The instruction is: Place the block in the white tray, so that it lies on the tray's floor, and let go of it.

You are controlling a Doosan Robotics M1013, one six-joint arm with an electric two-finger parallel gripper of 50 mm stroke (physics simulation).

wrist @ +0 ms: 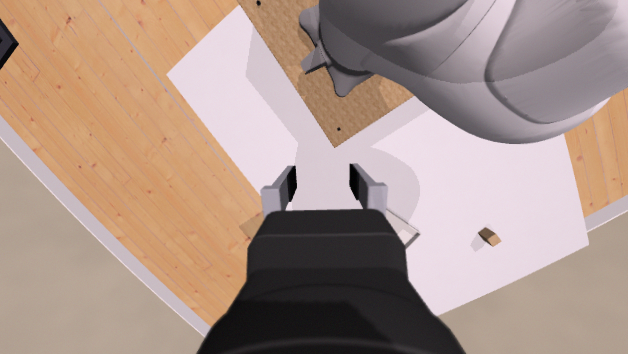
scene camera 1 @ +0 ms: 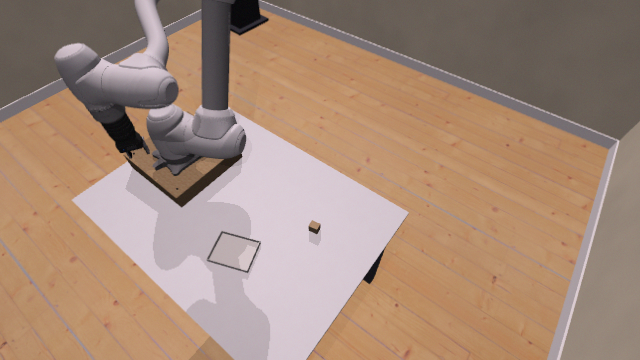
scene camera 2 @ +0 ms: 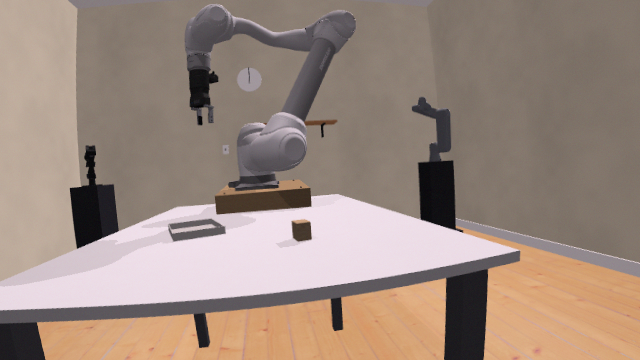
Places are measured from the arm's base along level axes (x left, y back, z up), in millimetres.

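Pixels of known places: gripper, fingertip midpoint: (wrist: 322, 175) (scene camera 1: 139, 154) (scene camera 2: 205, 123); arm's base, origin of the base link: (scene camera 1: 180, 154) (scene camera 2: 258, 187).
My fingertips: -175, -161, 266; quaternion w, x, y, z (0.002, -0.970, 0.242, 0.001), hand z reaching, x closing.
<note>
Ahead of a thing's pixels: the offset from my fingertips to its top centre, as dx, dy, dz. Level surfaces: height alone.
A small brown wooden block @(+321, -526, -310) (scene camera 1: 314, 227) (scene camera 2: 301, 230) (wrist: 489, 236) stands on the white table, apart from the tray. The shallow tray with a thin grey rim @(+39, -355, -330) (scene camera 1: 214, 246) (scene camera 2: 198, 233) (wrist: 412, 239) lies on the table and holds no block; in the wrist view most of it is hidden behind the gripper body. My gripper (scene camera 1: 138, 150) (scene camera 2: 205, 120) (wrist: 322, 175) is open and empty. It hangs high up beside the arm's base, well away from the block and the tray.
The arm stands on a wooden base board (scene camera 1: 181, 196) (scene camera 2: 263, 201) (wrist: 334, 135) at the back of the table @(dz -350) (scene camera 1: 350, 200) (scene camera 2: 380, 240). Black pedestals (scene camera 2: 95, 215) (scene camera 2: 436, 192) with small robot arms stand behind the table at both sides.
</note>
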